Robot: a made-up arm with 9 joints. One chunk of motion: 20 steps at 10 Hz.
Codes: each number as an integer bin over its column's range. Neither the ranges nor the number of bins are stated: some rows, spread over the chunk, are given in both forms.
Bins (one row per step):
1: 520 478 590 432 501 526 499 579 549
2: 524 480 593 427 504 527 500 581 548
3: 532 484 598 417 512 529 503 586 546
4: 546 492 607 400 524 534 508 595 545
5: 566 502 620 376 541 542 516 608 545
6: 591 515 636 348 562 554 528 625 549
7: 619 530 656 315 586 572 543 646 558
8: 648 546 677 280 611 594 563 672 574
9: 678 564 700 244 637 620 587 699 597
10: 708 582 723 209 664 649 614 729 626
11: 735 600 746 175 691 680 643 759 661
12: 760 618 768 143 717 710 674 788 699
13: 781 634 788 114 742 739 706 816 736
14: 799 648 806 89 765 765 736 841 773
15: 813 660 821 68 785 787 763 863 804
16: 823 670 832 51 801 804 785 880 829
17: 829 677 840 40 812 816 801 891 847
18: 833 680 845 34 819 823 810 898 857
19: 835 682 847 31 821 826 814 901 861
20: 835 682 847 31 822 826 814 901 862
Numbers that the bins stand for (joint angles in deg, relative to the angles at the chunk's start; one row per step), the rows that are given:
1: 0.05 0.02 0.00 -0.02 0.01 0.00 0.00 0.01 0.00
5: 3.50 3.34 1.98 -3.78 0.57 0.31 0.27 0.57 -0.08
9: 11.92 11.91 7.27 -12.64 1.92 1.79 1.41 2.30 0.97
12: 18.09 19.37 11.77 -19.42 3.05 3.51 2.81 4.00 3.02
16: 22.82 26.56 16.00 -25.60 4.23 5.30 4.60 5.76 5.63
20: 23.72 28.22 17.00 -26.94 4.53 5.72 5.06 6.16 6.30
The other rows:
2: 0.35 0.30 0.19 -0.36 0.05 0.02 0.01 0.05 -0.02
3: 0.95 0.85 0.53 -1.03 0.16 0.06 0.06 0.15 -0.06
4: 2.00 1.96 1.12 -2.17 0.33 0.15 0.14 0.32 -0.08
6: 5.38 5.14 3.04 -5.66 0.87 0.53 0.46 0.89 0.00
7: 7.49 7.21 4.36 -7.87 1.20 0.88 0.70 1.29 0.19
8: 9.67 9.42 5.75 -10.22 1.56 1.30 1.03 1.79 0.51
10: 14.18 14.40 8.79 -14.99 2.30 2.35 1.85 2.88 1.55
11: 16.21 16.88 10.32 -17.27 2.68 2.94 2.31 3.45 2.26
13: 19.66 21.58 13.09 -21.37 3.40 4.06 3.33 4.54 3.76
14: 21.02 23.52 14.28 -23.05 3.72 4.56 3.81 5.01 4.51
15: 22.07 25.18 15.28 -24.46 4.01 4.98 4.24 5.43 5.13
17: 23.27 27.53 16.53 -26.33 4.39 5.53 4.85 5.97 5.99
18: 23.57 27.94 16.86 -26.74 4.48 5.66 5.00 6.10 6.20
19: 23.72 28.22 17.00 -26.94 4.51 5.72 5.06 6.16 6.28

